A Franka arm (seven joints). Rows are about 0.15 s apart.
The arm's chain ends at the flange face. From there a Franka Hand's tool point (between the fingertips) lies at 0.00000 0.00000 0.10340 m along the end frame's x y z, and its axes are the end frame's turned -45 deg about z.
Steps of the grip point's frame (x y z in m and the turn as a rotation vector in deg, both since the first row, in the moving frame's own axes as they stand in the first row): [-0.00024 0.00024 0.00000 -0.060 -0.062 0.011]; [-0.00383 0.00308 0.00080 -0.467 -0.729 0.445]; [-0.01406 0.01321 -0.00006 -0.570 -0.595 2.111]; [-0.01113 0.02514 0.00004 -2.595 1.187 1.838]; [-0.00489 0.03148 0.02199 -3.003 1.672 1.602]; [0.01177 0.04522 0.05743 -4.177 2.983 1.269]
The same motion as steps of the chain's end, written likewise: [0.00000 0.00018 0.00000 -0.086 -0.001 0.011]; [-0.00019 0.00336 0.00081 -0.846 -0.185 0.445]; [-0.00054 0.01780 -0.00005 -0.824 -0.018 2.111]; [0.00511 0.02377 0.00017 -0.996 2.674 1.838]; [0.01286 0.02394 0.02218 -0.941 3.306 1.602]; [0.03119 0.02203 0.05784 -0.844 5.063 1.269]
